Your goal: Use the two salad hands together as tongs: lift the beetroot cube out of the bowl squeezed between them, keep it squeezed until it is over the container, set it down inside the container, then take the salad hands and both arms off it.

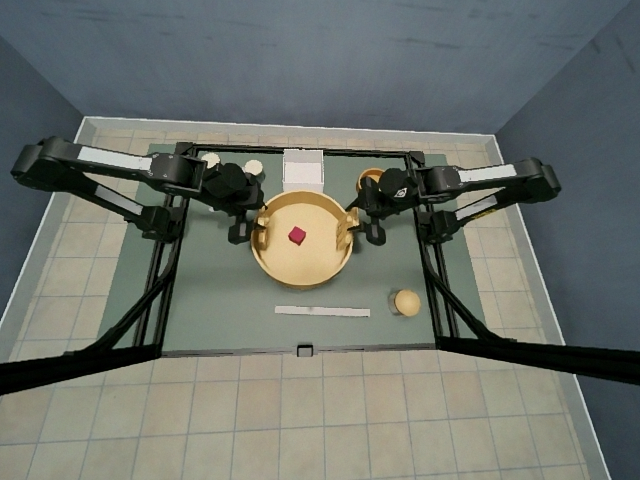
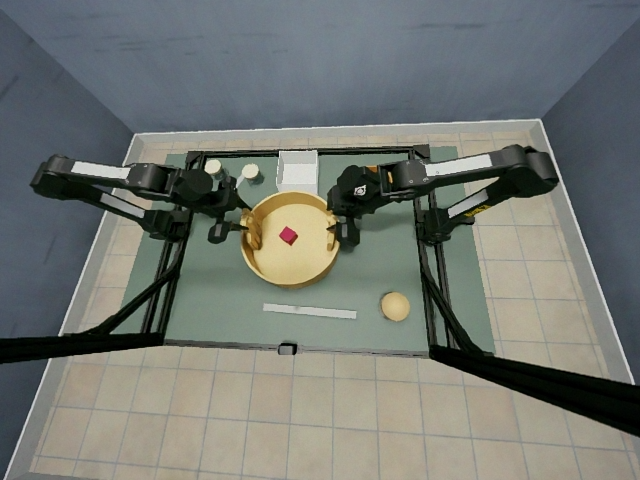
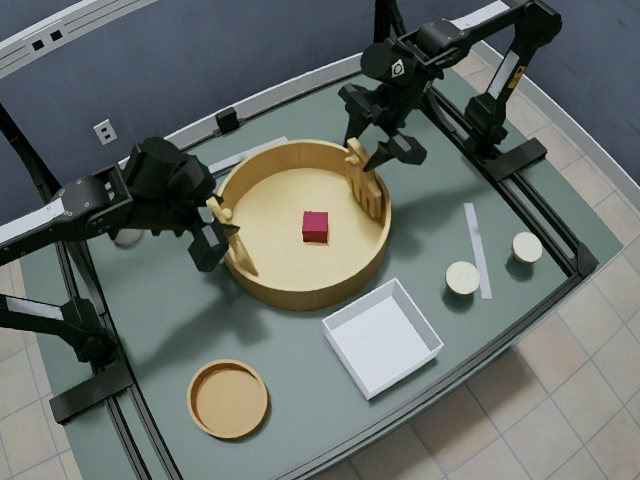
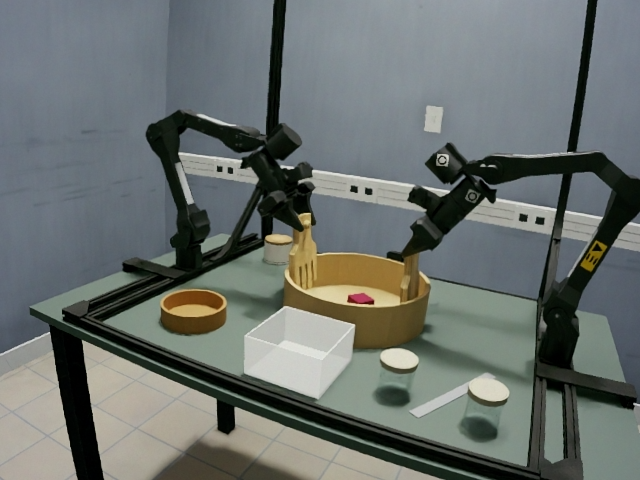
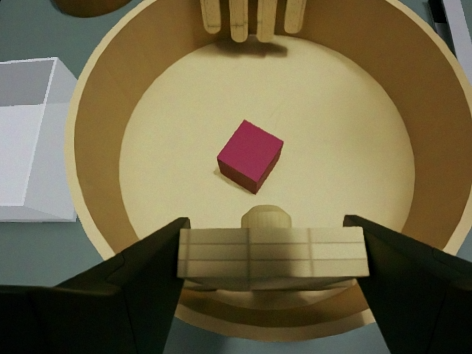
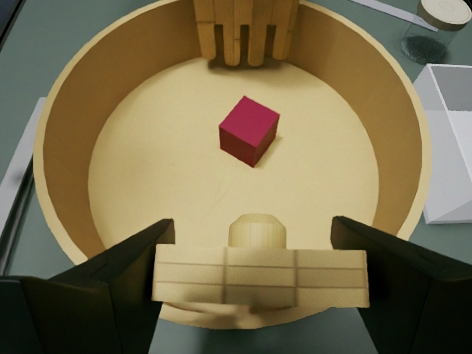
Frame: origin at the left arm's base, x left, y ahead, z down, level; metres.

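Seen in the pictures: left gripper, fingertip midpoint: (image 1: 266, 218) (image 2: 249, 219) (image 3: 354, 159) (image 4: 406, 252) (image 5: 266, 226); right gripper, fingertip midpoint: (image 1: 346, 220) (image 2: 327, 220) (image 3: 230, 215) (image 4: 308, 227) (image 6: 253, 229); left arm's base, link origin: (image 1: 168, 234) (image 2: 175, 234) (image 3: 479, 147) (image 4: 554, 358); right arm's base, link origin: (image 1: 429, 236) (image 2: 429, 236) (image 3: 102, 348) (image 4: 188, 266).
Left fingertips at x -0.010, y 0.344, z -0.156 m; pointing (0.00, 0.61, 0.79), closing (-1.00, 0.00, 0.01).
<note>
Offsets run from my left fingertips to a thing's middle.
The beetroot cube @[dz +0.146, dx +0.003, dy +0.087 m] (image 1: 297, 235) (image 3: 315, 226) (image 5: 250, 155) (image 6: 249, 131) rests on the floor of the large wooden bowl @[dz +0.129, dx -0.013, dy +0.105 m] (image 3: 310, 299) (image 4: 382, 325), touched by neither salad hand. My left gripper (image 3: 356, 155) (image 5: 266, 226) is shut on one salad hand @[dz +0.070, dx +0.000, dy -0.012 m] (image 1: 262, 238) (image 3: 364, 191), upright inside the bowl near the wall on its own side. My right gripper (image 3: 227, 212) (image 6: 253, 229) is shut on the other salad hand @[dz +0.052, dx -0.004, dy +0.234 m] (image 1: 342, 235) (image 4: 303, 258), near the opposite wall. The two hands stand wide apart with the cube between. The white open container @[dz +0.137, dx +0.258, dy +0.106 m] (image 3: 382, 351) (image 4: 279, 361) stands beside the bowl, with no cube in it.
A small round wooden dish @[dz +0.155, dx +0.215, dy +0.385 m] (image 3: 227, 400) (image 4: 193, 320) stands near the container. Two lidded jars @[dz +0.140, dx +0.250, dy -0.072 m] (image 3: 462, 279) @[dz +0.140, dx +0.273, dy -0.225 m] (image 3: 526, 248) stand beyond the container, by a pale strip @[dz +0.174, dx +0.202, dy -0.172 m] (image 3: 478, 250). Another lidded jar @[dz +0.141, dx -0.229, dy +0.431 m] (image 1: 407, 303) and a pale strip @[dz +0.161, dx -0.247, dy +0.170 m] (image 1: 320, 311) lie toward the other table edge.
</note>
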